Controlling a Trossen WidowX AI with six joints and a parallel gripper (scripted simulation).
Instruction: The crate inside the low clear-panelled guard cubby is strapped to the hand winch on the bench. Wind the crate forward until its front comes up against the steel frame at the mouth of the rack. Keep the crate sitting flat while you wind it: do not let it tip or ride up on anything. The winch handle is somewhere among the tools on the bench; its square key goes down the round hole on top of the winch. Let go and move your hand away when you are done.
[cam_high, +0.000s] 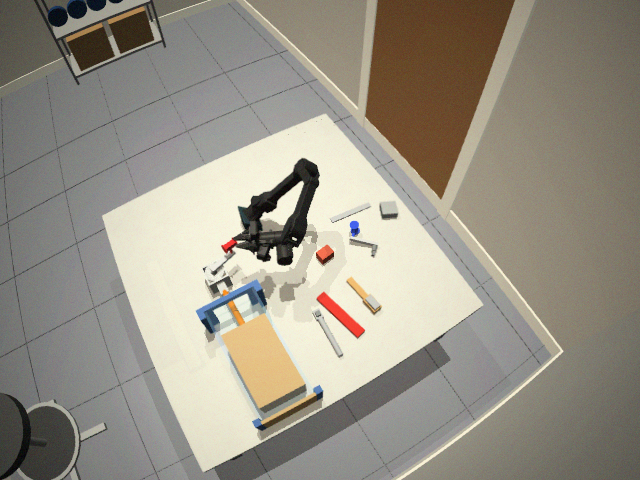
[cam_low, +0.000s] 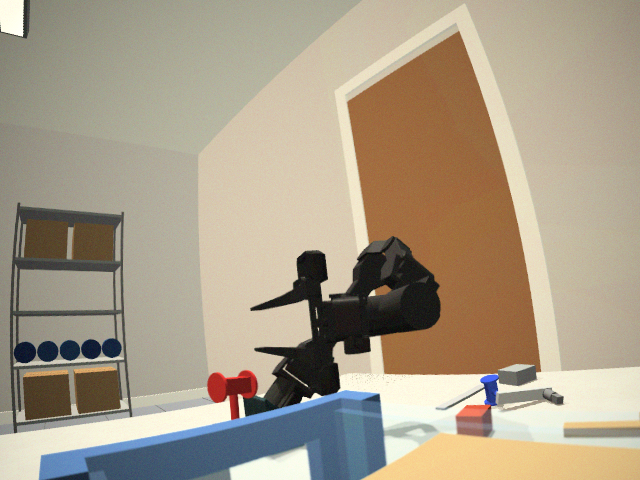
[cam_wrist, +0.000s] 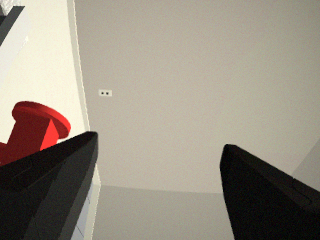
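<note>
My gripper tip is 40 mm past the red grip, 10 mm to the left of it and 90 mm above it. Round my gripper tip: red bar: 390 mm ahead, 230 mm to the left, 220 mm below; then crank with blue knob: 160 mm ahead, 490 mm to the left, 210 mm below; then winch: 30 mm behind, 120 mm to the right, 200 mm below.
</note>
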